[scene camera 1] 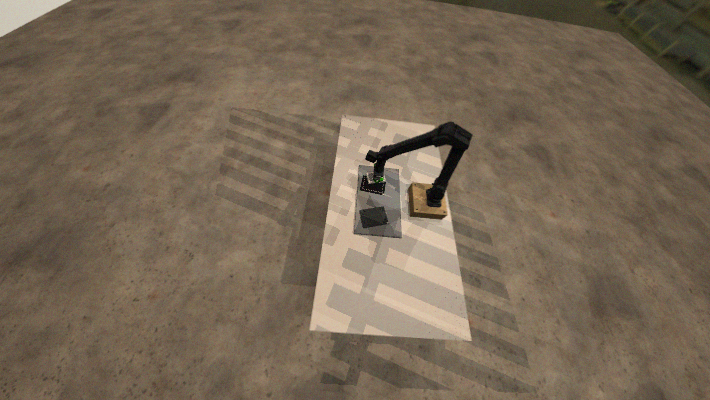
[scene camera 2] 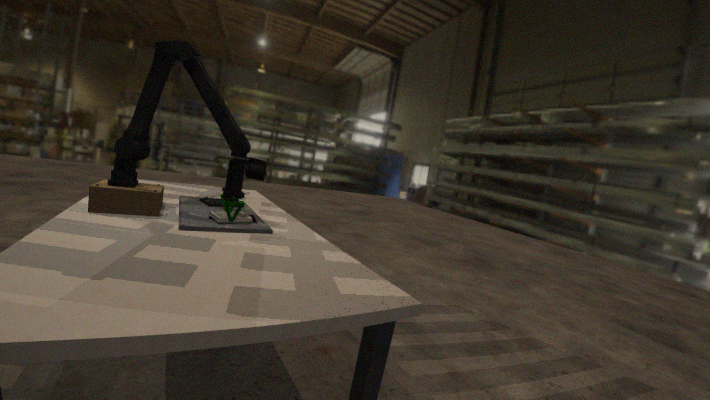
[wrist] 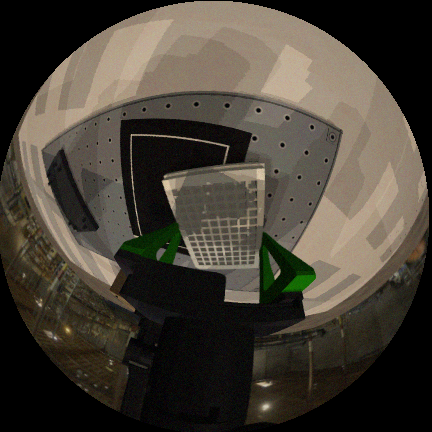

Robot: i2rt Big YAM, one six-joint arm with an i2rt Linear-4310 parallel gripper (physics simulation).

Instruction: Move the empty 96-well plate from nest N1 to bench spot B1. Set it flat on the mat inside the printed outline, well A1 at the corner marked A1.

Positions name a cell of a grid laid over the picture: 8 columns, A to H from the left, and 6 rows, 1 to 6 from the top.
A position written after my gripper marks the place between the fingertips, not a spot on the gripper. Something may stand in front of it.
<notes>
My gripper (scene camera 2: C4) carries a white well plate, clear of everything else.
My gripper also shows in the wrist view (wrist: E4).
</notes>
